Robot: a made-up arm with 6 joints.
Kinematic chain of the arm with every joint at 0, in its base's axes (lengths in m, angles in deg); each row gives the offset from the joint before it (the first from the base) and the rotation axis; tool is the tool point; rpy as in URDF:
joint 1: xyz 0 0 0.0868 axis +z
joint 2: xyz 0 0 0 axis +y
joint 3: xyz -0.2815 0 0.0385 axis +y
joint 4: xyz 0.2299 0 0.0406 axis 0.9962 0 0.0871
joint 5: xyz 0 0 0 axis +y
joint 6: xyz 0.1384 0 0.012 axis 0.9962 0 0.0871
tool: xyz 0 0 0 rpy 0 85 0
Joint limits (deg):
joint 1: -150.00..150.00
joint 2: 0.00..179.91
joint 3: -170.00..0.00
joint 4: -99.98..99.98
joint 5: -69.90..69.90
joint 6: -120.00..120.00
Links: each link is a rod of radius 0.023 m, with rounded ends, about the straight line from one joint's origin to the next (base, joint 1, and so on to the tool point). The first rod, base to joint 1, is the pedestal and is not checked.
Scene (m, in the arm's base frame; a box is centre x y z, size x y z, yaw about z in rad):
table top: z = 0
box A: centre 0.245 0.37 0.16 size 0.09 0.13 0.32 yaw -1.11
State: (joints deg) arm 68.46 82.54 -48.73 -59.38 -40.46 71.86
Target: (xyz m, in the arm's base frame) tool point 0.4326 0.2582 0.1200
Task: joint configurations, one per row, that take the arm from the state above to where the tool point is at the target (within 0.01 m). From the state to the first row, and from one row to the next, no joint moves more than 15 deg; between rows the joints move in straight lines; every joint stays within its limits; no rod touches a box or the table.
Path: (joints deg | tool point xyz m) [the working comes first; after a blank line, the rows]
Joints at the target: 25.06 123.81 -79.01 -50.33 -28.31 71.86
Straight joint move there: touches box A.

1: 58.40 76.37 -49.72 -55.60 -40.90 68.51 | 0.0993 0.3045 0.3116
2: 48.34 70.19 -50.71 -51.82 -41.34 65.15 | 0.1365 0.2618 0.3551
3: 38.29 64.02 -51.70 -48.05 -41.78 61.80 | 0.1577 0.2122 0.3954
4: 35.64 75.98 -57.16 -48.50 -39.09 63.81 | 0.2206 0.2388 0.3640
5: 33.00 87.94 -62.62 -48.96 -36.39 65.82 | 0.2826 0.2575 0.3197
6: 30.35 99.89 -68.09 -49.42 -33.70 67.84 | 0.3405 0.2672 0.2634
7: 27.71 111.85 -73.55 -49.88 -31.00 69.85 | 0.3915 0.2674 0.1962
8: 25.06 123.81 -79.01 -50.33 -28.31 71.86 | 0.4326 0.2582 0.1200

